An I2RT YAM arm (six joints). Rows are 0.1 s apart.
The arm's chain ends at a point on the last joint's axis. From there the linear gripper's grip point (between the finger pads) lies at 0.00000 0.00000 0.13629 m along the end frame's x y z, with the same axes.
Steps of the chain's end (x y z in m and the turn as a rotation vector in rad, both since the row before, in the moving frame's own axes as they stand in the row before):
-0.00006, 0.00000, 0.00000, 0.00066, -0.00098, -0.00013
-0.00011, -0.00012, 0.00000, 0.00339, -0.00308, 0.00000
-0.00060, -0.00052, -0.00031, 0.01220, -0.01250, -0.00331
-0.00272, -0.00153, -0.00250, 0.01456, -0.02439, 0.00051
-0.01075, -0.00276, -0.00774, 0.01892, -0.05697, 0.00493
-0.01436, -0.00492, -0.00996, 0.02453, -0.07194, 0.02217
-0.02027, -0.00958, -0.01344, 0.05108, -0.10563, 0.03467
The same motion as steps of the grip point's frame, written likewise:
-0.00019, -0.00009, 0.00000, 0.00066, -0.00098, -0.00013
-0.00053, -0.00058, 0.00000, 0.00339, -0.00308, 0.00000
-0.00231, -0.00218, -0.00033, 0.01220, -0.01250, -0.00331
-0.00604, -0.00351, -0.00255, 0.01456, -0.02439, 0.00051
-0.01850, -0.00536, -0.00799, 0.01892, -0.05697, 0.00493
-0.02412, -0.00837, -0.01035, 0.02453, -0.07194, 0.02217
-0.03451, -0.01677, -0.01438, 0.05108, -0.10563, 0.03467

